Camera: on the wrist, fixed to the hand. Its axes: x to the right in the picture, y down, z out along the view.
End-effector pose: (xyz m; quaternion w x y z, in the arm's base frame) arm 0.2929 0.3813 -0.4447 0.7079 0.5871 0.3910 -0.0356
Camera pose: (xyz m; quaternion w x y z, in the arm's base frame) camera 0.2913 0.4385 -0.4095 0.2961 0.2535 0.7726 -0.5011
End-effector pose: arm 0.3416 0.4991 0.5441 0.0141 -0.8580 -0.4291 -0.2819
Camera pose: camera 0.3523 0.4583 0.5964 0.0245 -0.2386 -0.9376 -0.2517
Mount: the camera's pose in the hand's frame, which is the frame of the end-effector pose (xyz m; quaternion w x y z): 0.0013 0.0451 -0.0498 0.6784 0.1740 0.1460 -0.6987
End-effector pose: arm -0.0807 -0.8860 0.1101 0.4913 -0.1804 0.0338 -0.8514
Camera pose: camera -0.0611 -0.9163 0.0534 0.2351 -0.0638 0.1795 0.9531
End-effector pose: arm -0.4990 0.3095 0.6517 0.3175 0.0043 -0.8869 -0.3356
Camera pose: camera -0.4626 0.3146 0.7079 0.1096 0.7268 -0.6107 -0.2946
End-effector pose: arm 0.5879 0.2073 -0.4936 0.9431 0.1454 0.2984 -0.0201
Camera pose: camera 0.5669 0.2648 -0.5213 0.5569 0.0572 0.4382 -0.7033
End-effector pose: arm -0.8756 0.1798 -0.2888 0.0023 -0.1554 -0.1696 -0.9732
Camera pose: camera -0.8893 0.1209 -0.3181 0.6266 -0.1556 0.3926 0.6550
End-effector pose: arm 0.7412 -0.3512 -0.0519 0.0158 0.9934 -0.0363 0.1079
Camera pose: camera 0.7284 -0.3943 -0.0019 0.0814 -0.6863 -0.6905 -0.2135
